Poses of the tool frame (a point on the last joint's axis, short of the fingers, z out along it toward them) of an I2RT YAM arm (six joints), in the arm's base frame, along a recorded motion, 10 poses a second.
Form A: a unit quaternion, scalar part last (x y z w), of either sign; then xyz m.
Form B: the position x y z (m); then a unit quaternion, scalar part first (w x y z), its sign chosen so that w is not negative. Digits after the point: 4 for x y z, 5 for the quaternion.
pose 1, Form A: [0.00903, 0.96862, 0.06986, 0.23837, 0.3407, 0.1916, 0.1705]
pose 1, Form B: [0.3407, 0.1916, 0.1705, 0.23837, 0.00903, 0.96862, 0.06986]
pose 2, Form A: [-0.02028, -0.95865, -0.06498, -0.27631, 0.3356, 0.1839, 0.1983]
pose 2, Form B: [0.3356, 0.1839, 0.1983, 0.27631, 0.02028, 0.95865, 0.06498]
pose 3, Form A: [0.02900, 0.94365, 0.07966, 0.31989, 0.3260, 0.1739, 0.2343]
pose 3, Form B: [0.3260, 0.1739, 0.2343, 0.31989, 0.02900, 0.94365, 0.07966]
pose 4, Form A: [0.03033, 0.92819, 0.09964, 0.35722, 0.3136, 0.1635, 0.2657]
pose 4, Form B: [0.3136, 0.1635, 0.2657, 0.35722, 0.03033, 0.92819, 0.09964]
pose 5, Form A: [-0.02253, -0.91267, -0.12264, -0.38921, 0.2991, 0.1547, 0.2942]
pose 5, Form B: [0.2991, 0.1547, 0.2942, 0.38921, 0.02253, 0.91267, 0.12264]
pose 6, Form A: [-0.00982, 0.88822, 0.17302, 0.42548, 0.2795, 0.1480, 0.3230]
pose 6, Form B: [0.2795, 0.1480, 0.3230, 0.42548, -0.00982, 0.88822, 0.17302]
